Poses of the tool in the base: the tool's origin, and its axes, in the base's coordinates. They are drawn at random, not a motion.
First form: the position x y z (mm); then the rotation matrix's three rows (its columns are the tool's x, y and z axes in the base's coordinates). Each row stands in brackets.
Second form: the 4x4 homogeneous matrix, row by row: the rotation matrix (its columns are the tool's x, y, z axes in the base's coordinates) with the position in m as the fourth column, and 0 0 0 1 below. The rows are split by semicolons. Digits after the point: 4 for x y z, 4 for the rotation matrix.
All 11 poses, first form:
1: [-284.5 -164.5 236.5], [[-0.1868 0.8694 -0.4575], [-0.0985 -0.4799 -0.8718], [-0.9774 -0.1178 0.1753]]
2: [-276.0 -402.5 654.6], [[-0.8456 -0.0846 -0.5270], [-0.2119 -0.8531 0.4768], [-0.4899 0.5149 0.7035]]
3: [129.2 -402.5 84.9], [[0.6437 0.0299 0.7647], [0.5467 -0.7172 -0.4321], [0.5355 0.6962 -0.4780]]
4: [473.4 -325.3 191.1], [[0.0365 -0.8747 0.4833], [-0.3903 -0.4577 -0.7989], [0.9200 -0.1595 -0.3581]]
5: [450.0 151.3 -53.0], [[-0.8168 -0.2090 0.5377], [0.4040 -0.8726 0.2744], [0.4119 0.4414 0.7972]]
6: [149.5 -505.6 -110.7], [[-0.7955 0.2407 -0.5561], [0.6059 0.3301 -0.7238], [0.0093 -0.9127 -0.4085]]
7: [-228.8 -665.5 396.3], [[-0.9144 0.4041 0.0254], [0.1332 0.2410 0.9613], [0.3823 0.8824 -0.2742]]
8: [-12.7 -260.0 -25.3], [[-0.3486 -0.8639 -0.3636], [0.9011 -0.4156 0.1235], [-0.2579 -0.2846 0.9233]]
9: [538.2 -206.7 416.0], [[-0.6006 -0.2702 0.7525], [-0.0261 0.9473 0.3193], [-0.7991 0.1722 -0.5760]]
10: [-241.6 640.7 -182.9], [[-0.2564 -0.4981 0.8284], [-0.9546 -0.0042 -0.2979], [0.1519 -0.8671 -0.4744]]
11: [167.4 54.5 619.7], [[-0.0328 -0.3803 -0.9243], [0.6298 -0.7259 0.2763], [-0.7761 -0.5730 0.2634]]
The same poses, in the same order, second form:
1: -0.1868 0.8694 -0.4575 -0.2845; -0.0985 -0.4799 -0.8718 -0.1645; -0.9774 -0.1178 0.1753 0.2365; 0 0 0 1
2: -0.8456 -0.0846 -0.5270 -0.2760; -0.2119 -0.8531 0.4768 -0.4025; -0.4899 0.5149 0.7035 0.6546; 0 0 0 1
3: 0.6437 0.0299 0.7647 0.1292; 0.5467 -0.7172 -0.4321 -0.4025; 0.5355 0.6962 -0.4780 0.0849; 0 0 0 1
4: 0.0365 -0.8747 0.4833 0.4734; -0.3903 -0.4577 -0.7989 -0.3253; 0.9200 -0.1595 -0.3581 0.1911; 0 0 0 1
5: -0.8168 -0.2090 0.5377 0.4500; 0.4040 -0.8726 0.2744 0.1513; 0.4119 0.4414 0.7972 -0.0530; 0 0 0 1
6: -0.7955 0.2407 -0.5561 0.1495; 0.6059 0.3301 -0.7238 -0.5056; 0.0093 -0.9127 -0.4085 -0.1107; 0 0 0 1
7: -0.9144 0.4041 0.0254 -0.2288; 0.1332 0.2410 0.9613 -0.6655; 0.3823 0.8824 -0.2742 0.3963; 0 0 0 1
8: -0.3486 -0.8639 -0.3636 -0.0127; 0.9011 -0.4156 0.1235 -0.2600; -0.2579 -0.2846 0.9233 -0.0253; 0 0 0 1
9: -0.6006 -0.2702 0.7525 0.5382; -0.0261 0.9473 0.3193 -0.2067; -0.7991 0.1722 -0.5760 0.4160; 0 0 0 1
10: -0.2564 -0.4981 0.8284 -0.2416; -0.9546 -0.0042 -0.2979 0.6407; 0.1519 -0.8671 -0.4744 -0.1829; 0 0 0 1
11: -0.0328 -0.3803 -0.9243 0.1674; 0.6298 -0.7259 0.2763 0.0545; -0.7761 -0.5730 0.2634 0.6197; 0 0 0 1
